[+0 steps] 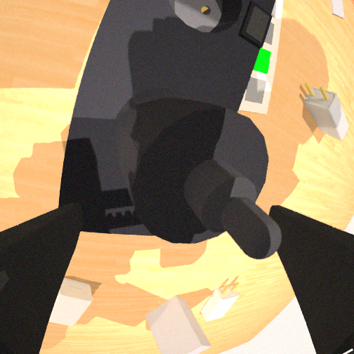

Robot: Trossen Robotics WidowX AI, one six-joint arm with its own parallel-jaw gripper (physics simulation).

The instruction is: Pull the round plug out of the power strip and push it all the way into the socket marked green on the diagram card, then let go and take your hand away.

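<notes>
The round plug [175,175] is large and black, with a thick stub pointing toward the bottom right. It sits over the near end of the dark power strip [100,100] and hides the socket beneath it; whether it is fully in cannot be told. My gripper [177,215] is open wide and empty, with one finger on each side of the plug and gaps between. The diagram card [254,108] lies along the strip's right side, with a green square between grey ones. A round grey socket [192,15] with a gold contact shows at the top, partly cut off.
A black-framed switch [256,24] stands at the strip's right edge. A white plug with two prongs [327,112] lies at the right, and a smaller one [219,304] lies below. Pale blocks [72,301] [177,327] rest on the wooden table near the bottom.
</notes>
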